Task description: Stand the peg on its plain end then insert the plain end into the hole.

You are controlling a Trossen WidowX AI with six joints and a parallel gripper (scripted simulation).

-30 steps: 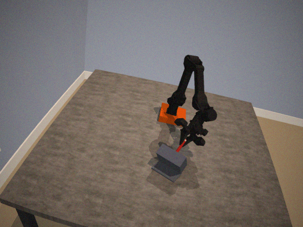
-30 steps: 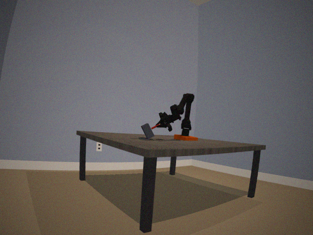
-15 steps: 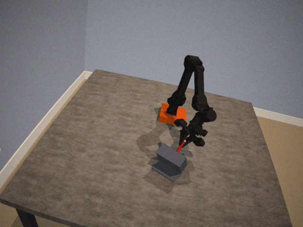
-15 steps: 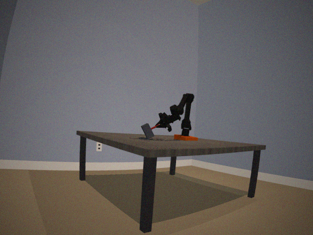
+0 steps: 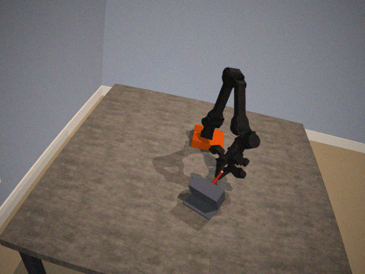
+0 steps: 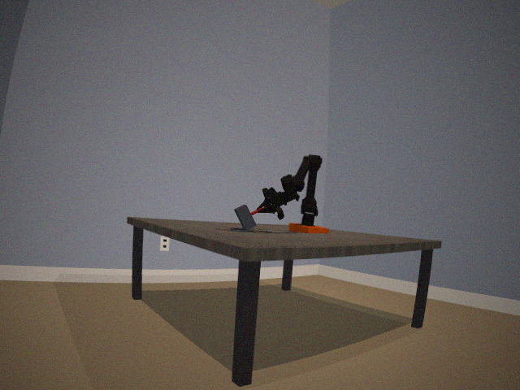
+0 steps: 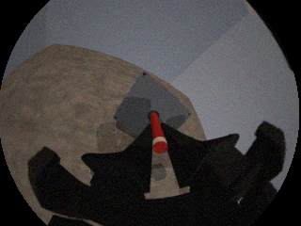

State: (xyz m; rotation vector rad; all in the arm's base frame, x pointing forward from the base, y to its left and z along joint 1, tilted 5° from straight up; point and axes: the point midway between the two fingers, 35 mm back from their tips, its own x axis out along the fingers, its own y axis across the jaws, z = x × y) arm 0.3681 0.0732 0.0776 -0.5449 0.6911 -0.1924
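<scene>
My gripper tip is 50 mm short of the grey sloped panel, 30 mm to the left of it and 30 mm above it. Also, from my gripper tip: red peg 10 mm behind, 10 mm to the left, 10 mm above; flat grey foot plate 70 mm ahead, 40 mm to the right, 100 mm below.
</scene>
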